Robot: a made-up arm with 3 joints.
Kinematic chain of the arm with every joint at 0, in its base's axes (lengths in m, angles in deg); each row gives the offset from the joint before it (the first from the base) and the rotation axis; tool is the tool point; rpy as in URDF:
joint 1: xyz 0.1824 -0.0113 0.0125 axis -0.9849 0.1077 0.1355
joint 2: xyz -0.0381 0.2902 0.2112 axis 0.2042 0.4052 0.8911
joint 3: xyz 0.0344 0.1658 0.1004 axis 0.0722 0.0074 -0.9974
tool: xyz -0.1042 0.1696 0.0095 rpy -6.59 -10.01 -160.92
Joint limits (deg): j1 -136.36..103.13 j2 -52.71..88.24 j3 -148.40..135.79
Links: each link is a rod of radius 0.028 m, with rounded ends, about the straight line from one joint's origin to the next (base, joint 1, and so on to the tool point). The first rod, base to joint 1, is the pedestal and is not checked.
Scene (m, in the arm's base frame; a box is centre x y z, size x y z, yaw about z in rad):
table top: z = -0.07
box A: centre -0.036 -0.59 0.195 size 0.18 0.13 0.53 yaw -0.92
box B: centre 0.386 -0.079 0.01 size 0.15 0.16 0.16 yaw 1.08
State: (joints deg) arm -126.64 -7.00 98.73
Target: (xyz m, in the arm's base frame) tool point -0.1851 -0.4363 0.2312
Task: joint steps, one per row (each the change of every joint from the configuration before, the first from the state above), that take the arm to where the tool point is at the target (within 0.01 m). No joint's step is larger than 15 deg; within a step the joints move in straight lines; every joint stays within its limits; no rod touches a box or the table.
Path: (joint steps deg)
1: 13.97 11.72 -8.77
2: 13.97 11.71 -8.77
3: 13.97 11.72 -8.76
4: 13.97 11.71 -8.77
5: -4.97 3.38 -13.05
6: -4.97 3.37 -13.05
7: -4.97 3.38 -13.06
8: -4.97 3.37 -13.05
9: -4.98 3.37 -13.05
10: -4.97 3.38 -13.05
11: -4.97 3.37 -13.05

